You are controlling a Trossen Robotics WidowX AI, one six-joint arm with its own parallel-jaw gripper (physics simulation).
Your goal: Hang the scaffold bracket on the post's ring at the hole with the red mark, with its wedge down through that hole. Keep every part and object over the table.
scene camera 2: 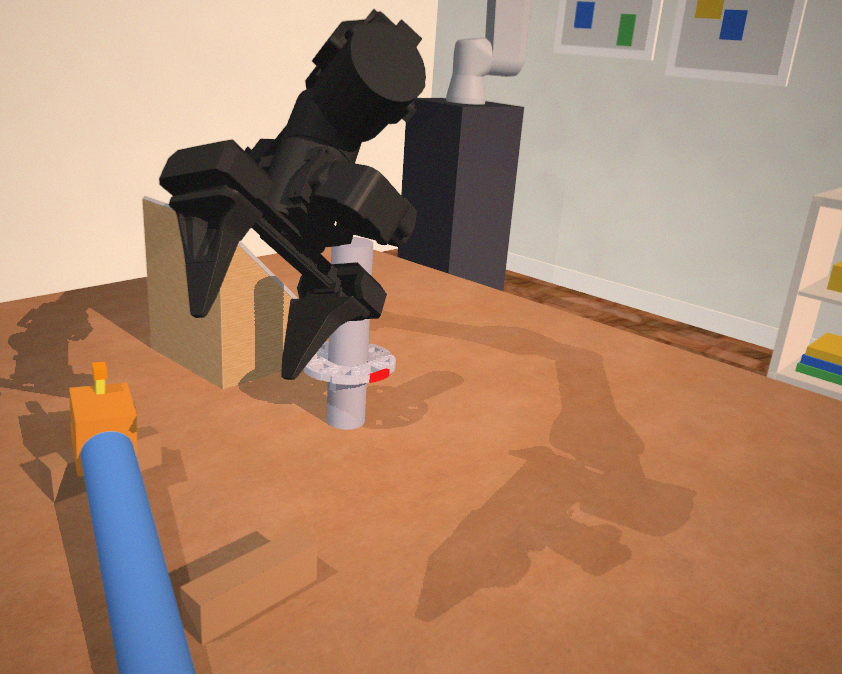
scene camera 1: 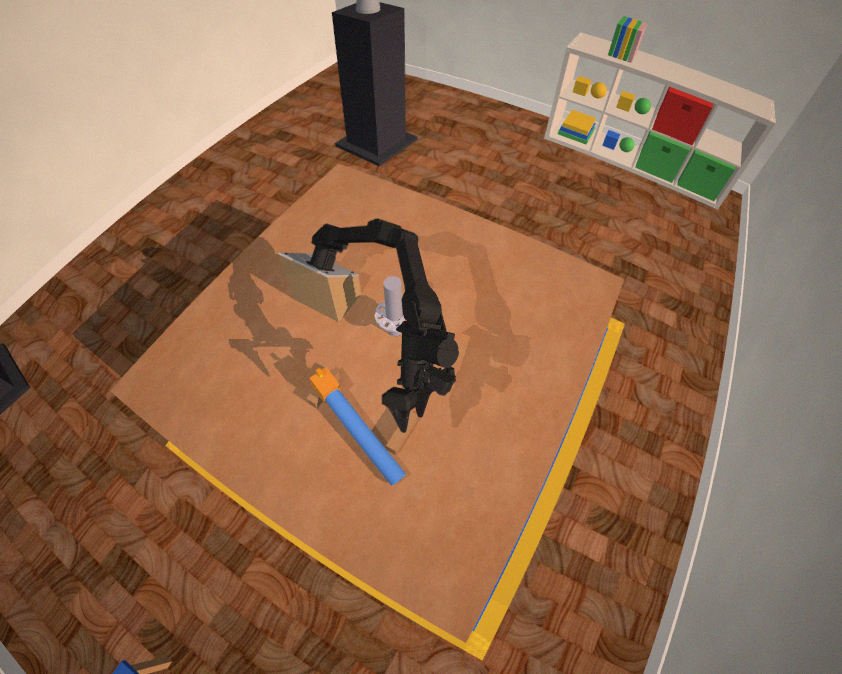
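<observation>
The scaffold bracket is a blue tube (scene camera 1: 365, 437) (scene camera 2: 133, 555) with an orange head (scene camera 1: 324, 383) (scene camera 2: 103, 411). It lies slanting at the left, and a small yellow and orange wedge (scene camera 2: 99, 385) stands up from its head. The pale grey post (scene camera 1: 392, 298) (scene camera 2: 348, 344) stands upright, with a holed ring (scene camera 1: 379, 319) (scene camera 2: 344, 376) around it low down. The red mark (scene camera 2: 379, 375) shows on the ring's near right rim in scene camera 2; the arm hides it in scene camera 1. My gripper (scene camera 1: 412, 421) (scene camera 2: 243, 345) is open and empty, pointing down, above and to the right of the tube.
A brown block (scene camera 2: 259, 586) lies beside the tube, partly under the gripper in scene camera 1. The arm's angled wooden base (scene camera 1: 316, 288) (scene camera 2: 183, 302) stands behind the post. Yellow strips (scene camera 1: 554, 477) mark two edges of the brown table top (scene camera 1: 280, 484) (scene camera 2: 491, 421).
</observation>
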